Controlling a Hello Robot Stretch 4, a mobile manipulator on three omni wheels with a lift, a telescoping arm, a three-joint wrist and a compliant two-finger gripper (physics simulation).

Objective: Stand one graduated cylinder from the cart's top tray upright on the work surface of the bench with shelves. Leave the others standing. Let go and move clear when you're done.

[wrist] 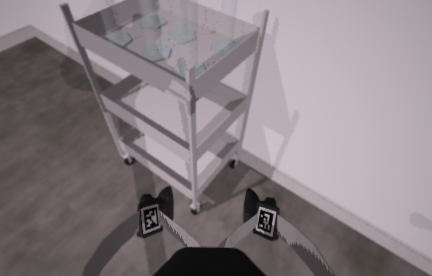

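Several graduated cylinders stand upright on the top tray of the cart in the upper part of the view. Their pale blue hexagonal bases show, among them one cylinder's base near the front and another cylinder's base at the right. Their clear tubes are faint and run out of the top of the view. My gripper is open, with nothing between its fingertips. It shows low in the view, in front of the cart and apart from the cylinders. The bench with shelves does not show in this view.
The white cart has two lower trays and stands on casters on the brown-grey floor. A pale wall with a baseboard runs behind the cart and along its right side. Shadows fall on the wall.
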